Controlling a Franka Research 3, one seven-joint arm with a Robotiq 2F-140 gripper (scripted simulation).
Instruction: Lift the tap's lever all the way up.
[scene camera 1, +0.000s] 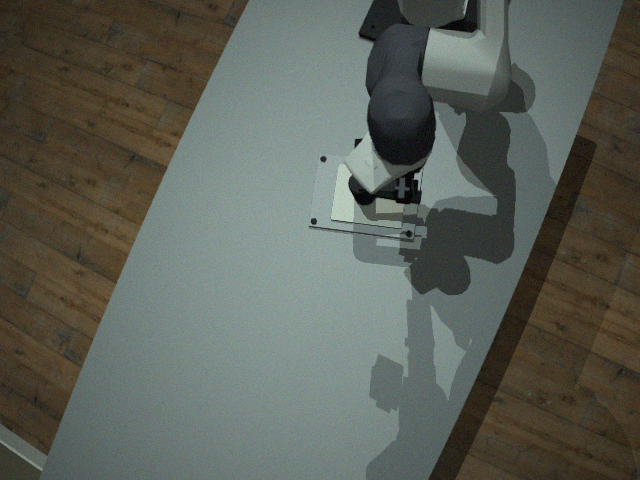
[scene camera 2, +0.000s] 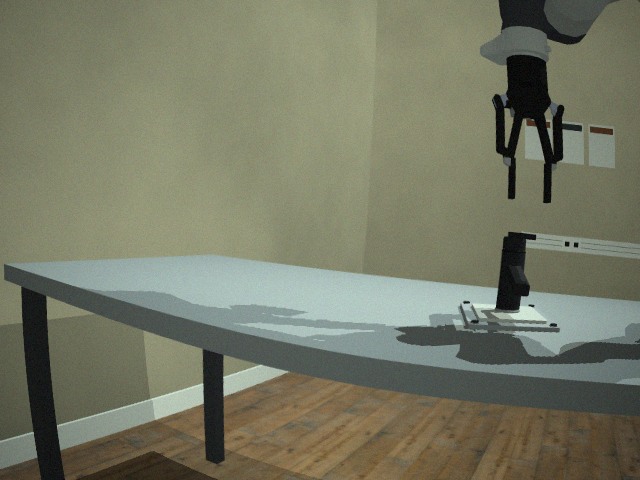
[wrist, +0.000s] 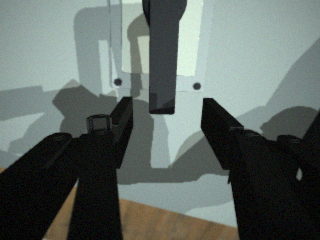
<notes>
In view: the gripper (scene camera 2: 529, 200).
The gripper is seen too in the wrist view (wrist: 167, 112).
</notes>
